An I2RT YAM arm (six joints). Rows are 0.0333 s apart.
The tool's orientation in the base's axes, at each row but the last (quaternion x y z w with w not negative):
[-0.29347 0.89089 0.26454 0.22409]
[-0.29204 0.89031 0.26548 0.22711]
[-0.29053 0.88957 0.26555 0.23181]
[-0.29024 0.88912 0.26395 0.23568]
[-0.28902 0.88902 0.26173 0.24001]
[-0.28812 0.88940 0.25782 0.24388]
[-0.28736 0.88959 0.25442 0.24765]
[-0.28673 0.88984 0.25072 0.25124]
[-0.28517 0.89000 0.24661 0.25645]
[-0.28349 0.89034 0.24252 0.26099]
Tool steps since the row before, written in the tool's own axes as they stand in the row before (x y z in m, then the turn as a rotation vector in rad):
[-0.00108 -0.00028 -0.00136 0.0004 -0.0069 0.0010]
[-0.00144 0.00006 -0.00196 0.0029 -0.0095 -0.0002]
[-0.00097 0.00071 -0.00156 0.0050 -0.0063 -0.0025]
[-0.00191 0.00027 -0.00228 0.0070 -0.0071 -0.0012]
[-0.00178 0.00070 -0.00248 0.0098 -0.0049 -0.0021]
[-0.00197 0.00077 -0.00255 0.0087 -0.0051 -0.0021]
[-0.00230 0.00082 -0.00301 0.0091 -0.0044 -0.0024]
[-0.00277 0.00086 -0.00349 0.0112 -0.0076 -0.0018]
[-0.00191 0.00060 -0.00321 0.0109 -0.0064 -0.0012]
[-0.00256 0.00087 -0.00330 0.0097 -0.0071 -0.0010]
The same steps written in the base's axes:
[0.00063 -0.00058 0.00154 0.0044 -0.0043 -0.0033]
[0.00052 -0.00057 0.00231 0.0039 -0.0078 -0.0047]
[-0.00016 -0.00008 0.00196 -0.0002 -0.0078 -0.0031]
[0.00060 -0.00045 0.00289 -0.0008 -0.0084 -0.0055]
[0.00015 -0.00032 0.00311 -0.0045 -0.0085 -0.0057]
[0.00019 -0.00023 0.00330 -0.0036 -0.0082 -0.0051]
[0.00023 -0.00033 0.00386 -0.0044 -0.0080 -0.0049]
[0.00036 -0.00039 0.00451 -0.0037 -0.0108 -0.0076]
[-0.00005 -0.00072 0.00371 -0.0040 -0.0094 -0.0075]
[0.00017 -0.00032 0.00425 -0.0027 -0.0094 -0.0071]

